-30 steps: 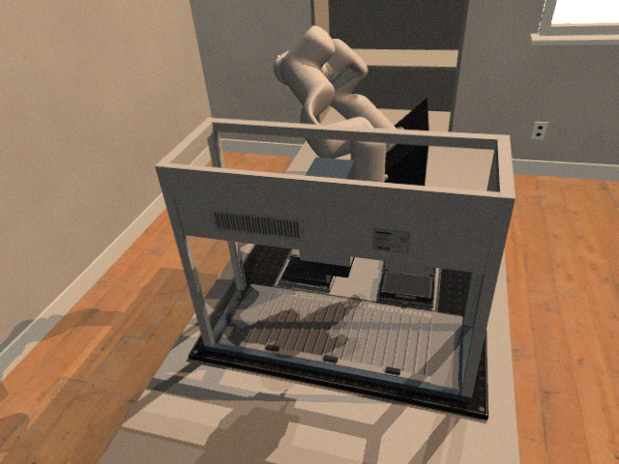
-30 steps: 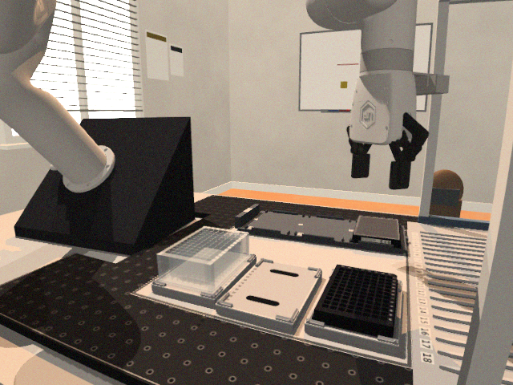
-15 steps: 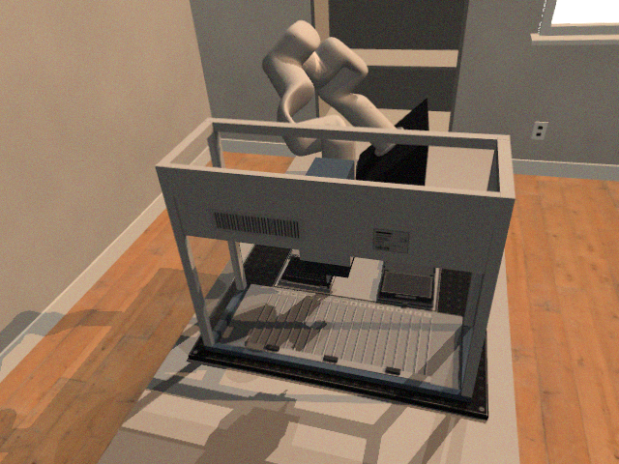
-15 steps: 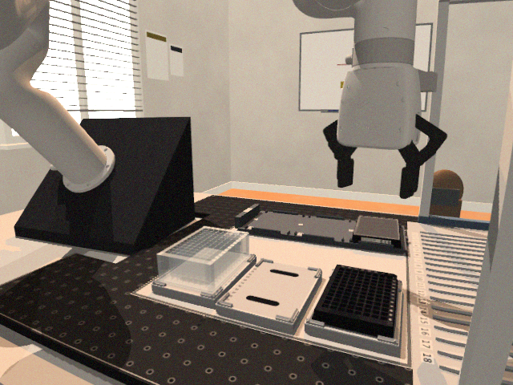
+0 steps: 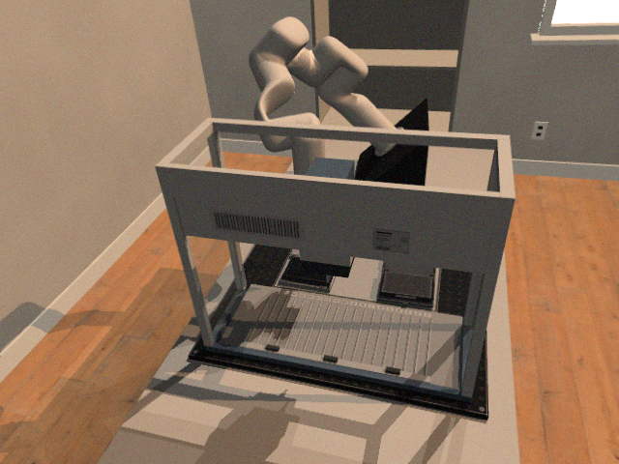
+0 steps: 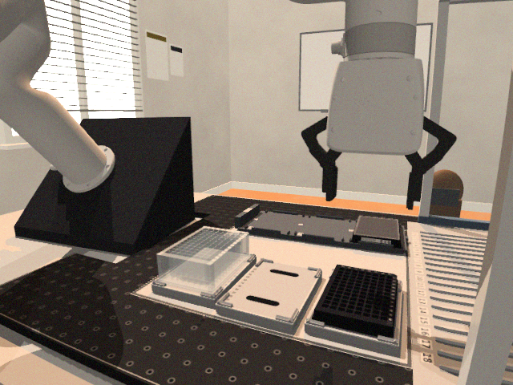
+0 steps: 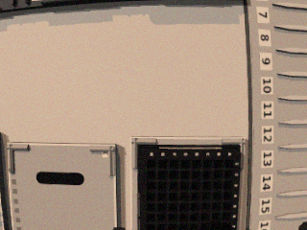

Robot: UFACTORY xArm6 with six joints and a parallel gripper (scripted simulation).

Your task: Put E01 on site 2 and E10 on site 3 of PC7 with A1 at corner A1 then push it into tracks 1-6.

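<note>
My gripper is now 12 cm above the 96-well plate E01 and 2 cm to the left of it. Also, from my hand: nest S2: 14 cm below, 11 cm behind, 1 cm to the right; then clear deep-well block E07: 22 cm behind, 11 cm below, 2 cm to the left; then nest S3: 14 cm below, 2 cm to the right.
</note>
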